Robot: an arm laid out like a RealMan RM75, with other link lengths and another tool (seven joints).
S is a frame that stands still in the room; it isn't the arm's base.
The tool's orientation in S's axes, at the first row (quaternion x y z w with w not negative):
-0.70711, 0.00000, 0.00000, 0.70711
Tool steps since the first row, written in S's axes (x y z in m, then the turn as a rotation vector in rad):
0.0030, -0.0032, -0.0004, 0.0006, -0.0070, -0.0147
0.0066, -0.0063, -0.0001, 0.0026, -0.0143, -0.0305
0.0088, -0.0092, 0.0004, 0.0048, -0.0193, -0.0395
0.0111, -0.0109, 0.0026, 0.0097, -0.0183, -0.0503
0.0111, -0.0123, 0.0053, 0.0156, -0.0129, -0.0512
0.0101, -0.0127, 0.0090, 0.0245, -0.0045, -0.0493
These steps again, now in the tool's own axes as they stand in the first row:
0.0030, 0.0004, -0.0032, 0.0006, 0.0147, -0.0070
0.0066, 0.0001, -0.0063, 0.0026, 0.0305, -0.0143
0.0088, -0.0004, -0.0092, 0.0048, 0.0395, -0.0193
0.0111, -0.0026, -0.0109, 0.0097, 0.0503, -0.0183
0.0111, -0.0053, -0.0123, 0.0156, 0.0512, -0.0129
0.0101, -0.0090, -0.0127, 0.0245, 0.0493, -0.0045

